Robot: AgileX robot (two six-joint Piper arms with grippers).
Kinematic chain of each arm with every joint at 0, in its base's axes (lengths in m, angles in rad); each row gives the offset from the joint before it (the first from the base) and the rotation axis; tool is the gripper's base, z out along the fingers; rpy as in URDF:
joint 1: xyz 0 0 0.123 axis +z
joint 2: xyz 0 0 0 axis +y
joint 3: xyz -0.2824 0 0.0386 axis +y
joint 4: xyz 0.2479 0 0.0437 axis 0.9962 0 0.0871
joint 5: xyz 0 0 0 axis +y
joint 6: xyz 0.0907 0 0.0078 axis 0.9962 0 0.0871
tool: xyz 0 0 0 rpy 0 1.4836 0
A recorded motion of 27 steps. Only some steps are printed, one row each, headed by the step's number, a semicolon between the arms.
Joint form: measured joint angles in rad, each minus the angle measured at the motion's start. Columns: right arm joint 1, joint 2, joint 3, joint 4, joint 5, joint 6; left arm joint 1, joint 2, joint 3, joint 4, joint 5, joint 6.
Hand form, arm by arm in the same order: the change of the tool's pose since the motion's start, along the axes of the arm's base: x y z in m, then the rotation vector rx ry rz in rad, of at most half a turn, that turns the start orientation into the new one. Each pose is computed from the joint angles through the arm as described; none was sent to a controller.
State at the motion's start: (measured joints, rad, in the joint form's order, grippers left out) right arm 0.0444 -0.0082 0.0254 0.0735 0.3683 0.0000; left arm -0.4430 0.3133 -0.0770 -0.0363 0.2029 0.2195
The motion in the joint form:
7: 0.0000 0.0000 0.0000 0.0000 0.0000 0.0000; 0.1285 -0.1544 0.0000 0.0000 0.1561 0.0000
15: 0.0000 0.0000 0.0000 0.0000 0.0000 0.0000; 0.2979 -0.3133 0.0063 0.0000 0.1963 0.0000
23: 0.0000 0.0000 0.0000 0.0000 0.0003 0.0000; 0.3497 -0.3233 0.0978 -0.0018 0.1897 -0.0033
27: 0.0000 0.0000 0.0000 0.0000 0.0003 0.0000; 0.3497 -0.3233 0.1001 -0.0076 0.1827 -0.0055
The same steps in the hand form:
7: 0.0000 0.0000 0.0000 0.0000 0.0000 0.0000; -0.0121 0.0142 -0.0023 0.0002 0.0016 0.1229
15: 0.0000 0.0000 0.0000 0.0000 0.0000 0.0000; -0.0225 0.0263 0.0011 -0.0322 -0.1065 0.2905
23: 0.0000 0.0000 0.0000 0.0000 0.0003 0.0000; -0.0202 0.0287 -0.0283 -0.0146 -0.0334 0.3438
27: 0.0000 0.0000 0.0000 0.0000 0.0003 0.0000; -0.0200 0.0285 -0.0285 -0.0234 -0.0359 0.3444

